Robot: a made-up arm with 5 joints.
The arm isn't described. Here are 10 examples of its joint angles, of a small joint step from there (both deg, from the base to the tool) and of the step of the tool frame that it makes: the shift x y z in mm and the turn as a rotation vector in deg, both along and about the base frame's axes.
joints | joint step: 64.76 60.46 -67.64 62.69 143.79 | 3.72 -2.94 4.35 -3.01 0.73
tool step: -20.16 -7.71 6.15 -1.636 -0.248 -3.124
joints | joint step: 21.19 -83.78 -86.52 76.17 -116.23 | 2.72 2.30 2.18 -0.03 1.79
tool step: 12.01 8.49 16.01 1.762 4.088 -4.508
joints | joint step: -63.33 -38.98 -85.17 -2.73 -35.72 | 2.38 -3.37 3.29 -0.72 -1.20
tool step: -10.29 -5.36 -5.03 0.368 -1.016 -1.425
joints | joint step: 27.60 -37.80 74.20 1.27 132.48 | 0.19 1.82 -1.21 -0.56 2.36
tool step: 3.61 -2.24 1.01 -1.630 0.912 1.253
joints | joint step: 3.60 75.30 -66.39 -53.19 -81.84 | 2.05 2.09 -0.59 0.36 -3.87
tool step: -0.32 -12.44 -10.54 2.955 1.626 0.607
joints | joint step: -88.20 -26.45 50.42 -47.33 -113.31 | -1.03 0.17 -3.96 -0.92 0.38
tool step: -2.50 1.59 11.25 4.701 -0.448 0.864
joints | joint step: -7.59 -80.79 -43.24 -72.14 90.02 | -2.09 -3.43 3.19 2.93 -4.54
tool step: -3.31 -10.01 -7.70 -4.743 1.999 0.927
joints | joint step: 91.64 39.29 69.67 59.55 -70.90 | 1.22 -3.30 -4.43 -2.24 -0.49
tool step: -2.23 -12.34 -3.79 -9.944 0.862 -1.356
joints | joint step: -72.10 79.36 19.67 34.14 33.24 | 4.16 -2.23 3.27 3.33 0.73
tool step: 8.20 -7.60 9.48 -3.930 1.982 -3.645
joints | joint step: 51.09 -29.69 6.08 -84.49 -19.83 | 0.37 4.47 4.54 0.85 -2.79
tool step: 17.04 -22.11 -13.03 7.292 6.663 2.351
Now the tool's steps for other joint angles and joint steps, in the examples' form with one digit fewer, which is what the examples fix.
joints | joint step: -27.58 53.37 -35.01 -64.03 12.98 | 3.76 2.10 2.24 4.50 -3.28
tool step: 13.3 -17.7 -20.1 -1.61 9.03 -1.59
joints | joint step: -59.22 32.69 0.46 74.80 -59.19 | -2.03 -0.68 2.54 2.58 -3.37
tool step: -10.6 -2.0 -0.7 -4.43 1.19 -1.14
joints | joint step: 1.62 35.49 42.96 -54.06 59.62 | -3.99 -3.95 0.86 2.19 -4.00
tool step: -1.5 15.4 11.1 3.66 -0.88 2.37
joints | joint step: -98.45 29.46 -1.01 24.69 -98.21 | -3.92 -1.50 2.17 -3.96 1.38
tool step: -18.2 -5.3 3.4 3.39 -0.25 5.00
